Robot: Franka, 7 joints.
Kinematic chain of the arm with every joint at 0, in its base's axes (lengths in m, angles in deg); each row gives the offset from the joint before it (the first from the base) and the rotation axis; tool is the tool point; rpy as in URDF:
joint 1: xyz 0 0 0.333 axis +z
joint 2: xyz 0 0 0 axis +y
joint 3: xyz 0 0 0.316 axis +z
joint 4: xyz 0.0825 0 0 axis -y
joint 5: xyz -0.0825 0 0.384 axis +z
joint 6: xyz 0 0 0 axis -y
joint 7: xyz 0.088 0 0 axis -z
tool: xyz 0 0 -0.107 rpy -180 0 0
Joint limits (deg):
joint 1: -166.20..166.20
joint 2: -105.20..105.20
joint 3: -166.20..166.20
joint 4: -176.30..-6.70
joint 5: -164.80..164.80
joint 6: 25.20..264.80
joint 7: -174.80..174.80
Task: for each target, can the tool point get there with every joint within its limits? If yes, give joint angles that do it. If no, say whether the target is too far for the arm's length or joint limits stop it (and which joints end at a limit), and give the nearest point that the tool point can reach.
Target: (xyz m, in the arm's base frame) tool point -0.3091 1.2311 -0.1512
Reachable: no: too far | nearest point -0.1952 0.7774 0.0272 | short by 0.501 m
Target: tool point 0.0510 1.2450 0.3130
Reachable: no: too far | nearest point 0.0351 0.8571 0.3192 | short by 0.388 m
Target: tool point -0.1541 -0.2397 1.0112
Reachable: yes | joints -12.58 -1.61 -122.60 -22.78 34.61 60.58 129.57
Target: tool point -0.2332 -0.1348 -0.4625
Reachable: no: joint limits stop it (at a limit: joint 2) | nearest point -0.2351 -0.1359 -0.3606 | short by 0.102 m
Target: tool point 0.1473 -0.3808 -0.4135
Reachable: no: joint limits stop it (at a limit: joint 2) | nearest point 0.1423 -0.3679 -0.3490 | short by 0.066 m
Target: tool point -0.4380 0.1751 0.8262
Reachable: yes | joints -38.97 -58.95 -10.08 -21.32 129.19 245.11 -34.52
